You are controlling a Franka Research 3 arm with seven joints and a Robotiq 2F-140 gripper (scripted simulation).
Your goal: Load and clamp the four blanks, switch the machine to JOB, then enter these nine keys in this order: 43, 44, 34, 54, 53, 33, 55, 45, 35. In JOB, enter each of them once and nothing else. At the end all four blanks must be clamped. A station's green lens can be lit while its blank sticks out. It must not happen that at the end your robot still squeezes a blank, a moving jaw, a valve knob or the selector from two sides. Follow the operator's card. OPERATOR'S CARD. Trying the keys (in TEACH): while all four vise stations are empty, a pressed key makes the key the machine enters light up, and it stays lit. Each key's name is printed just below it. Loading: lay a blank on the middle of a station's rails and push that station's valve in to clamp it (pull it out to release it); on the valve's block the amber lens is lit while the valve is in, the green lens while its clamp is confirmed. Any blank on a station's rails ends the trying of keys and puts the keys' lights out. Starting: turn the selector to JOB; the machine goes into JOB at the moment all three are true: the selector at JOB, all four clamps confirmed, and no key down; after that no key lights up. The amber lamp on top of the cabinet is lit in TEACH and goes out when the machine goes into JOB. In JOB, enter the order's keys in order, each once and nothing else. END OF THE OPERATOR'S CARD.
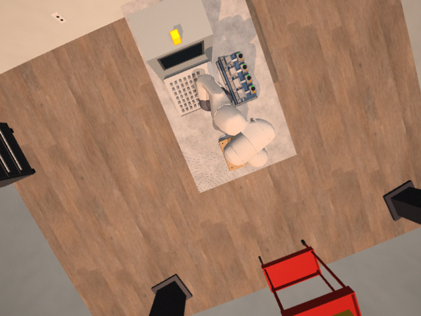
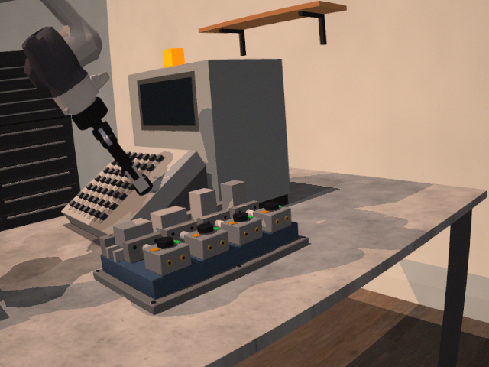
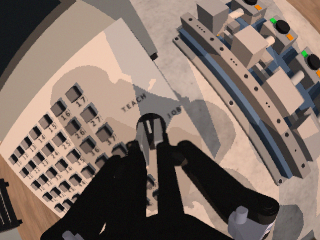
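The black selector knob is 20 mm below my hand, 20 mm ahead of it and 10 mm to the right of it. Also, from my hand: keypad (100 mm to the left, 70 mm below, 60 mm ahead).
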